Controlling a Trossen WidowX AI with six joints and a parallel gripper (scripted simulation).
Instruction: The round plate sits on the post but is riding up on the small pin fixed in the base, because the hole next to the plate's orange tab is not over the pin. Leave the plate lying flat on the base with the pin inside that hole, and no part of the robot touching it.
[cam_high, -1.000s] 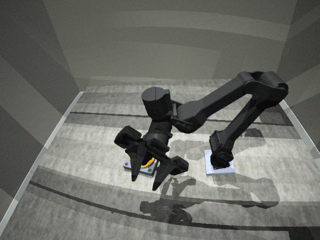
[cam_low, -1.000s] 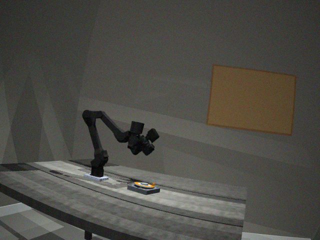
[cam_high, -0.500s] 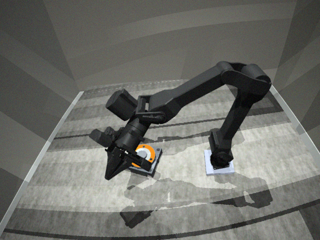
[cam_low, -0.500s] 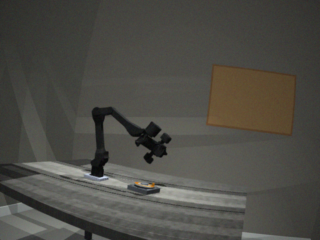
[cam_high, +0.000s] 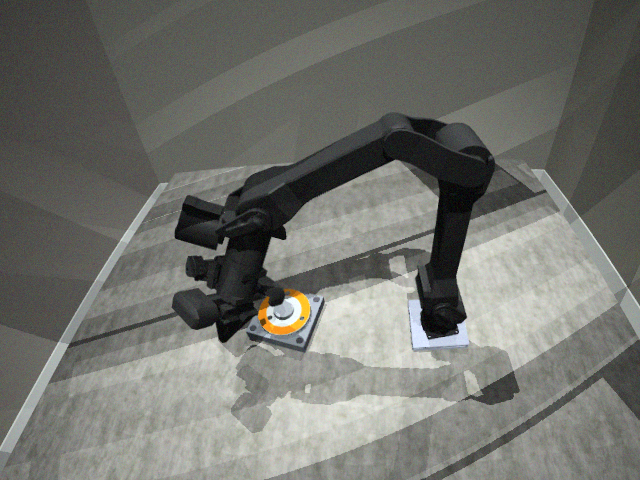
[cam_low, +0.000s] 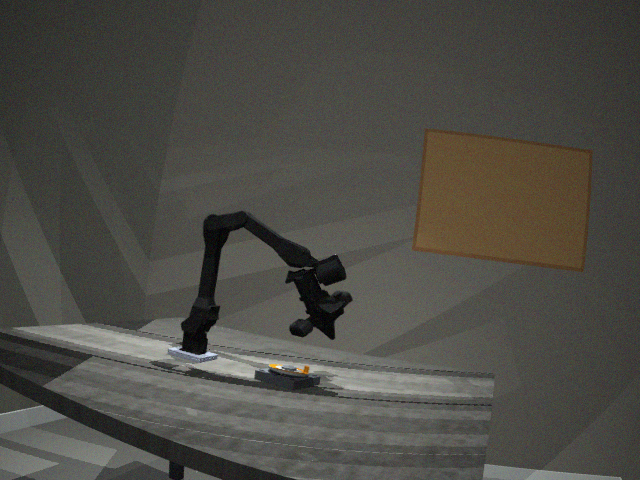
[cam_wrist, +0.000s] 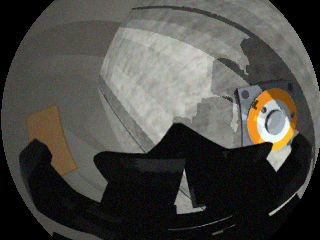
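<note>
Right now the grey base is 11 cm to the right of my gripper tip, 10 cm below it and 9 cm behind it.
</note>
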